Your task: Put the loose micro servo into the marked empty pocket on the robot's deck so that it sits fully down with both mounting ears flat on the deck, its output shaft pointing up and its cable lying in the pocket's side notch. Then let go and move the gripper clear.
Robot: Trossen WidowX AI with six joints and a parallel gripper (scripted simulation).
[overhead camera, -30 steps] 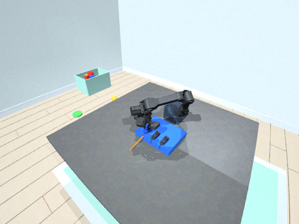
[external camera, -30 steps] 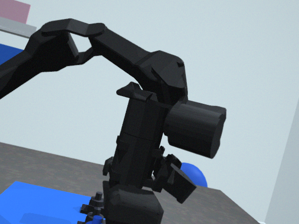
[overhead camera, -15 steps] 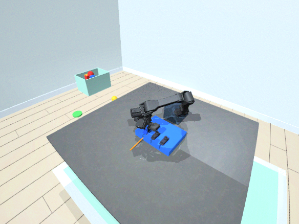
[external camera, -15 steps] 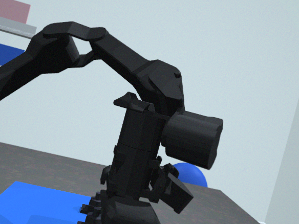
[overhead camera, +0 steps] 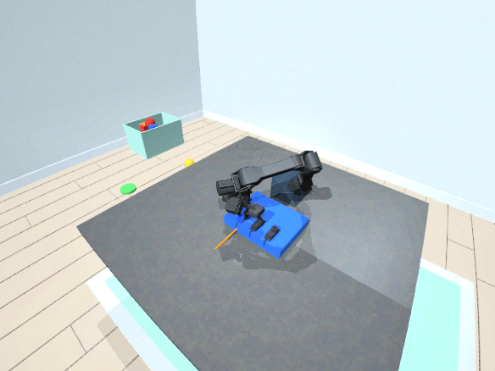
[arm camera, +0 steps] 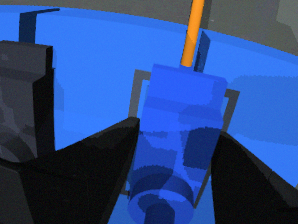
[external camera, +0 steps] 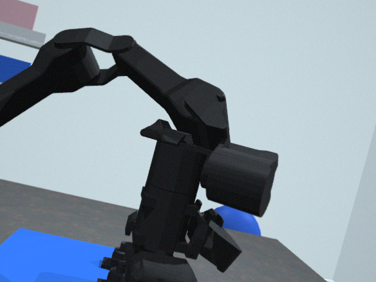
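Right now the blue deck is 110 mm behind my gripper tip, 90 mm to the left of it and 30 mm below it.
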